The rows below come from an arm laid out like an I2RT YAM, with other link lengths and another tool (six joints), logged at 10 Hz.
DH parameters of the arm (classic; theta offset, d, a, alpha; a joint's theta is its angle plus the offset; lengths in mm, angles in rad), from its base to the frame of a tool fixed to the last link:
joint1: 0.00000 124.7 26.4 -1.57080
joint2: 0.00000 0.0 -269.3 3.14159
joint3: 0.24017 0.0 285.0 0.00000
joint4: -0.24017 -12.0 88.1 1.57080
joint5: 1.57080 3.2 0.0 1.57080
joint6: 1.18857 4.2 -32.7 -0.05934
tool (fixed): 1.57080 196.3 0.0 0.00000
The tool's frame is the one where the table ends.
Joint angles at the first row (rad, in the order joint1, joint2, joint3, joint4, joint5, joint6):
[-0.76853, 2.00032, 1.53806, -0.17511, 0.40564, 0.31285]
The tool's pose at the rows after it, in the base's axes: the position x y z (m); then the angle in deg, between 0 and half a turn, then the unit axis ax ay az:
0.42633 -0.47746 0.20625 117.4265 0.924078 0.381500 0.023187
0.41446 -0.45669 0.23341 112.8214 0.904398 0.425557 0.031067
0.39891 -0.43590 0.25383 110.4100 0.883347 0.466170 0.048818
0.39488 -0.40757 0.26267 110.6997 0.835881 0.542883 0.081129
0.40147 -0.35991 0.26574 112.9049 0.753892 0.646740 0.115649
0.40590 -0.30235 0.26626 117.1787 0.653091 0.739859 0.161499
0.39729 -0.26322 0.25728 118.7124 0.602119 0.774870 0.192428
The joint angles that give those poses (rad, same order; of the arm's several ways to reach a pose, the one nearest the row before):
[-0.76697, 1.85707, 1.37910, -0.01856, 0.38896, 0.20354]
[-0.77532, 1.72786, 1.23714, 0.09308, 0.34136, 0.10672]
[-0.79959, 1.60199, 1.12618, 0.13581, 0.25792, 0.03760]
[-0.83112, 1.49852, 1.05386, 0.11807, 0.09754, -0.06260]
[-0.83755, 1.40009, 1.00838, 0.04142, -0.08851, -0.20577]
[-0.83755, 1.31866, 1.00321, -0.10204, -0.29357, -0.35610]
[-0.83754, 1.23366, 0.92256, -0.13176, -0.39991, -0.41844]

